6 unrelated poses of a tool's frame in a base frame.
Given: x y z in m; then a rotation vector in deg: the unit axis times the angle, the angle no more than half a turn.
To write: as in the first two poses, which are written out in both.
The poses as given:
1: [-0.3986 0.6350 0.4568 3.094 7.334 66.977]
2: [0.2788 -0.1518 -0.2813 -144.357 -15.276 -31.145]
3: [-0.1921 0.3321 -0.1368 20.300 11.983 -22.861]
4: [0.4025 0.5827 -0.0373 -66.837 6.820 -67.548]
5: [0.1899 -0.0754 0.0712 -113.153 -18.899 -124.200]
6: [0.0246 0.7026 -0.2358 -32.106 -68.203 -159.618]
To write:
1: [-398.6 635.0 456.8 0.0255 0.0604 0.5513 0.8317]
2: [278.8 -151.8 -281.3 -0.9357 -0.0990 -0.2019 0.2717]
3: [-192.1 332.1 -136.8 0.1747 0.1031 -0.1968 0.9592]
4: [402.5 582.7 -37.3 -0.5184 0.0529 -0.5239 0.6738]
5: [189.9 -75.4 71.2 -0.6662 -0.1113 -0.7312 0.0952]
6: [24.6 702.6 -235.8 -0.1818 -0.3862 -0.9038 0.0303]
